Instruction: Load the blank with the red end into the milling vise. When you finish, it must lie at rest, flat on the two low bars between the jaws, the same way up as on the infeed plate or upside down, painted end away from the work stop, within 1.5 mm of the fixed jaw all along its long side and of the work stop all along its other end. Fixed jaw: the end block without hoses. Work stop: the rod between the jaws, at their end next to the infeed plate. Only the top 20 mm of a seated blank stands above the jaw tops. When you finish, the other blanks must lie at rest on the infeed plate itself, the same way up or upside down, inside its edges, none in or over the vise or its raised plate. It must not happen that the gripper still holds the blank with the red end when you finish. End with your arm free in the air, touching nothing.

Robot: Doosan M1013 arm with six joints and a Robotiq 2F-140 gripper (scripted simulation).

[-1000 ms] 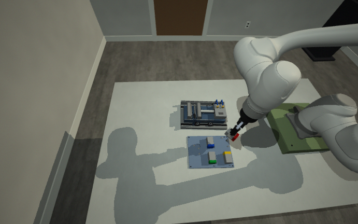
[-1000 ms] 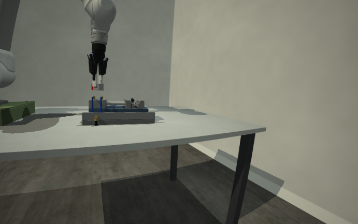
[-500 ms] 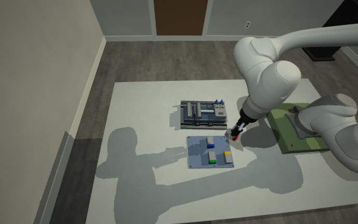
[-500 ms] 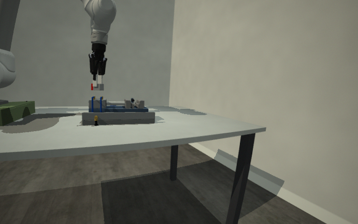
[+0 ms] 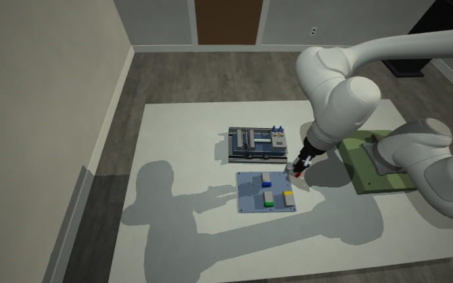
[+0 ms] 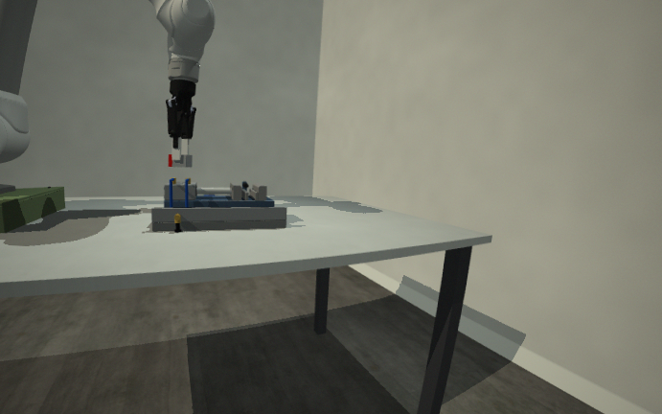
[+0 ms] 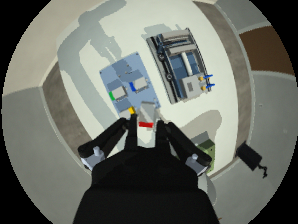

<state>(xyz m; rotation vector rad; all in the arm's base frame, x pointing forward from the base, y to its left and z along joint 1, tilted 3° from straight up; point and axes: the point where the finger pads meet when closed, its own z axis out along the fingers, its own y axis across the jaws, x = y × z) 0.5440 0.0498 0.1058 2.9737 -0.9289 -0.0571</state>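
The red-ended blank is 30 mm below my hand. The rest, counted from my hand: yellow-ended blank: 10 mm ahead, 90 mm to the left, 160 mm below; then blue-ended blank: 90 mm ahead, 10 mm to the right, 160 mm below; then green-ended blank: 100 mm ahead, 80 mm to the left, 160 mm below.
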